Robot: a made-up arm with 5 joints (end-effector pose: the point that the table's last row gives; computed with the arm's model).
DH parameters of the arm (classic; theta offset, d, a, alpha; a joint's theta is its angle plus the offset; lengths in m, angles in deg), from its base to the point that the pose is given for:
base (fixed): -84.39 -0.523 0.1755 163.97
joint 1: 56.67 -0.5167 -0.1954 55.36
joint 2: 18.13 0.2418 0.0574 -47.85
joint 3: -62.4 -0.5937 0.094 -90
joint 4: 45 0 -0.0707 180
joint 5: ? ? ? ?
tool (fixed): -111.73 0.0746 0 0
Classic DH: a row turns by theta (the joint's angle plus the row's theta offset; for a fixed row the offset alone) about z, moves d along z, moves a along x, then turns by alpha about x.
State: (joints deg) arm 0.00 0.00 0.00 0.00 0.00
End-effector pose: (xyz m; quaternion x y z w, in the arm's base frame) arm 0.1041 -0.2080 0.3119 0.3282 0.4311 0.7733 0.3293
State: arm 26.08 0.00 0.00 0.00 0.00
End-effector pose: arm 0.0943 -0.1382 0.3128 0.3881 0.3948 0.6572 0.5114
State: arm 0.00 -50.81 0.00 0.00 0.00
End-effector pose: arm 0.4342 -0.0960 0.3712 0.3418 0.6907 0.6373 0.0016
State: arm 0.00 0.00 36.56 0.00 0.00
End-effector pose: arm 0.1595 -0.0724 0.3119 0.4469 0.3065 0.6310 0.5552
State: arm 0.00 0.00 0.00 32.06 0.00
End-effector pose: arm 0.1041 -0.2502 0.2609 0.2245 0.6279 0.6242 0.4071
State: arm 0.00 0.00 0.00 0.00 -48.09
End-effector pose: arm 0.1041 -0.2264 0.2666 0.1656 0.7088 0.5305 0.4344
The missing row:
joint 5: -2.51 -0.292 -0.0391 37.68
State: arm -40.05 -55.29 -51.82 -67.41 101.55
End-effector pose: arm 0.6564 0.1500 0.3729 -0.9303 0.0258 0.1127 0.3480
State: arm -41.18 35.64 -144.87 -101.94 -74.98
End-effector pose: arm 0.3954 -0.4718 0.3137 0.4024 -0.3822 -0.4875 0.6740
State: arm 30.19 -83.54 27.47 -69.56 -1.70
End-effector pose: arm 0.7105 0.0165 0.3083 0.7600 0.2334 0.5618 0.2286
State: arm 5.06 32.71 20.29 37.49 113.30
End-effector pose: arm -0.0969 -0.1323 0.1997 0.2134 -0.4079 0.8280 0.3201
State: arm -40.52 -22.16 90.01 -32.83 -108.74
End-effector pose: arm 0.2236 0.1147 0.3102 0.2841 0.8102 0.1267 0.4968
